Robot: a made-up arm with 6 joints. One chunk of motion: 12 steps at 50 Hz.
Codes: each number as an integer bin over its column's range. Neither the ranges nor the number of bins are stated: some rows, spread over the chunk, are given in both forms.
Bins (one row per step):
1: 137 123 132 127 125 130
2: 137 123 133 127 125 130
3: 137 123 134 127 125 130
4: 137 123 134 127 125 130
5: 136 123 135 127 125 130
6: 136 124 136 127 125 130
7: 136 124 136 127 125 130
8: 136 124 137 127 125 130
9: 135 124 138 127 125 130
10: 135 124 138 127 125 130
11: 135 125 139 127 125 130
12: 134 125 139 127 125 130
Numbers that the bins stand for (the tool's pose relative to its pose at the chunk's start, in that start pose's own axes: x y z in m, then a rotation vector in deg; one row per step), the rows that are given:
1: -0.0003 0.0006 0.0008 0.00 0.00 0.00
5: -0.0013 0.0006 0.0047 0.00 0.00 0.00
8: -0.0013 0.0016 0.0073 0.00 0.00 0.00
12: -0.0034 0.0025 0.0099 0.00 0.00 0.00
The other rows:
2: -0.0003 0.0006 0.0021 0.00 0.00 0.00
3: -0.0003 0.0006 0.0034 0.00 0.00 0.00
4: -0.0003 0.0006 0.0034 0.00 0.00 0.00
6: -0.0013 0.0016 0.0060 0.00 0.00 0.00
7: -0.0013 0.0016 0.0060 0.00 0.00 0.00
9: -0.0024 0.0016 0.0086 0.00 0.00 0.00
10: -0.0024 0.0016 0.0086 0.00 0.00 0.00
11: -0.0024 0.0025 0.0099 0.00 0.00 0.00

